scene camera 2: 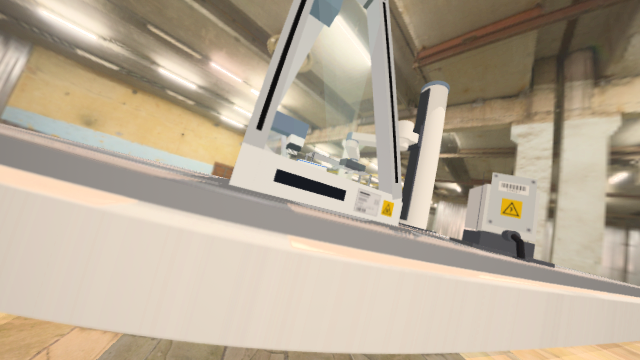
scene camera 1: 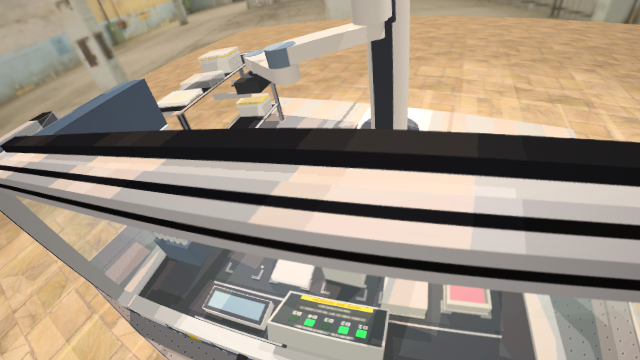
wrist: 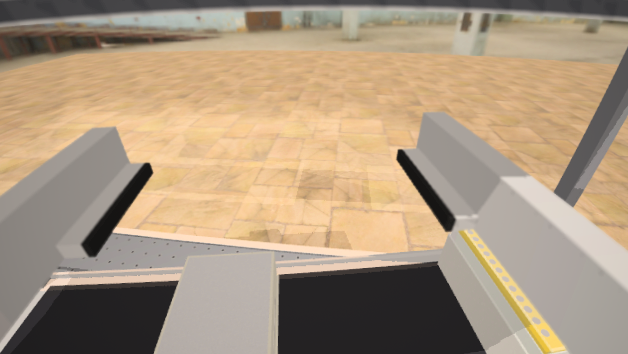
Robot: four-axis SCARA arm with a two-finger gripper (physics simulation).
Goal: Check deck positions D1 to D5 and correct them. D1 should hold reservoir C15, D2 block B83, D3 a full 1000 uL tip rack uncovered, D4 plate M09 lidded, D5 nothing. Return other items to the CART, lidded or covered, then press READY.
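Places are measured from the arm's base along level axes (x ahead, y left, z up), in millimetres.
Pixels of known places: gripper, fingertip midpoint: (scene camera 2: pixel 339 170) (scene camera 1: pixel 223 89) (wrist: pixel 275 141).
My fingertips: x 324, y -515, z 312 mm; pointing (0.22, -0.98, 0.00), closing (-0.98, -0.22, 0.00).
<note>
Behind a point stands the place of what it marks.
My gripper (wrist: pixel 275 141) @(x 324, y -515, z 312 mm) (scene camera 1: pixel 227 96) @(x 324, y -515, z 312 mm) is open and empty over the cart's lower shelf (wrist: pixel 375 310) @(x 258, y -572, z 113 mm). In the wrist view, a plain grey block (wrist: pixel 220 305) @(x 388, y -535, z 155 mm) lies below and between the fingers, its label out of sight. A yellow-topped tip rack (wrist: pixel 510 290) @(x 169, y -552, z 183 mm) (scene camera 1: pixel 254 106) @(x 169, y -545, z 161 mm) is partly hidden by the right finger. On the deck, a pink-topped item (scene camera 1: pixel 467 294) @(x 659, y 361, z 71 mm), a beige block (scene camera 1: pixel 406 296) @(x 724, y 247, z 113 mm), a grey item (scene camera 1: pixel 345 276) @(x 723, y 119, z 105 mm) and a white item (scene camera 1: pixel 292 273) stand from right to left, labels unreadable. The leftmost brackets (scene camera 1: pixel 258 274) hold nothing. The panel (scene camera 1: pixel 327 320) shows D1, D2, D4 green, D3, D5 dark.
The cart's upper level holds a yellow-banded box (scene camera 1: pixel 220 60) @(x 295, y -511, z 411 mm), a grey item (scene camera 1: pixel 202 80) @(x 416, y -488, z 387 mm) and a white item (scene camera 1: pixel 181 98) @(x 530, y -461, z 379 mm). A cart post (wrist: pixel 595 140) @(x 68, y -664, z 257 mm) rises at the right. A frame beam (scene camera 1: pixel 320 145) @(x 849, y 198, z 525 mm) crosses before the deck. A display (scene camera 1: pixel 237 306) stands left of the panel.
</note>
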